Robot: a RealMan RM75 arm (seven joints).
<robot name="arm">
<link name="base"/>
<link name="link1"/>
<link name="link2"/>
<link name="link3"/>
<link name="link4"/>
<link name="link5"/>
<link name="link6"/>
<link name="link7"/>
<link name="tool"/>
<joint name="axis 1" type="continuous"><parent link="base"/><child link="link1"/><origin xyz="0 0 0.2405"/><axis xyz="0 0 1"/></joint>
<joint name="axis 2" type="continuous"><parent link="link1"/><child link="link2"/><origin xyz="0 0 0" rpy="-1.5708 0 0"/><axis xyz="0 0 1"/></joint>
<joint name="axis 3" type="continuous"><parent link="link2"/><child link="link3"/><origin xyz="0 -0.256 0" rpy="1.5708 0 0"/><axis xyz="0 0 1"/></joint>
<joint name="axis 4" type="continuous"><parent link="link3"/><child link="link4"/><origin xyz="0 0 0" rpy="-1.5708 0 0"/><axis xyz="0 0 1"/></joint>
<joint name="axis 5" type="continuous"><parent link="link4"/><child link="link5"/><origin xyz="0 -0.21 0" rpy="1.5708 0 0"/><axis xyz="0 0 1"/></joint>
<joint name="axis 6" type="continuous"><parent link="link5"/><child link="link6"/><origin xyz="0 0 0" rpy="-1.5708 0 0"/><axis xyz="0 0 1"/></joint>
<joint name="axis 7" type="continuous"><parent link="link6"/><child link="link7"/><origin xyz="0 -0.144 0" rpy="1.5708 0 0"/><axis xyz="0 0 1"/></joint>
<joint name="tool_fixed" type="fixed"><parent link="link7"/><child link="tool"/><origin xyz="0 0 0"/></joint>
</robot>
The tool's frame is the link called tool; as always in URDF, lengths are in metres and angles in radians. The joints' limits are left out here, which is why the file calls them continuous.
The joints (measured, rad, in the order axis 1, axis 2, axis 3, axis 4, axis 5, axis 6, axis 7), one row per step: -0.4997 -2.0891 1.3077 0.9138 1.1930 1.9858 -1.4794; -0.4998 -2.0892 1.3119 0.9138 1.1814 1.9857 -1.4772; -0.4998 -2.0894 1.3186 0.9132 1.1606 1.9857 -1.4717; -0.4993 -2.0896 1.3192 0.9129 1.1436 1.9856 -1.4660; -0.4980 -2.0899 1.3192 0.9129 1.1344 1.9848 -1.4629; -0.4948 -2.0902 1.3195 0.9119 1.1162 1.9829 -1.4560; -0.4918 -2.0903 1.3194 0.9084 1.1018 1.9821 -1.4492; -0.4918 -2.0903 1.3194 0.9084 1.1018 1.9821 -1.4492; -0.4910 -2.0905 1.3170 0.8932 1.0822 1.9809 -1.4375; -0.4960 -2.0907 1.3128 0.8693 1.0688 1.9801 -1.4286; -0.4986 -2.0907 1.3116 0.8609 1.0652 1.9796 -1.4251
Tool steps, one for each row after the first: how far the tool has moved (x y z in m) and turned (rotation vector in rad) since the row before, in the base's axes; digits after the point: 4 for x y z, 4 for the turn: 0.0011 -0.0001 0.0006 0.0008 -0.0103 -0.0017; 0.0017 -0.0002 0.0011 0.0029 -0.0194 -0.0027; 0.0011 0.0003 0.0017 0.0072 -0.0183 0.0002; 0.0004 0.0002 0.0009 0.0046 -0.0100 0.0018; 0.0003 0.0004 0.0017 0.0093 -0.0196 0.0049; -0.0003 0.0003 0.0013 0.0071 -0.0160 0.0057; 0.0000 0.0000 0.0000 0.0000 0.0000 0.0000; -0.0011 0.0012 0.0011 0.0082 -0.0232 0.0137; -0.0013 0.0020 0.0000 0.0012 -0.0170 0.0163; -0.0003 0.0008 -0.0002 0.0005 -0.0047 0.0047
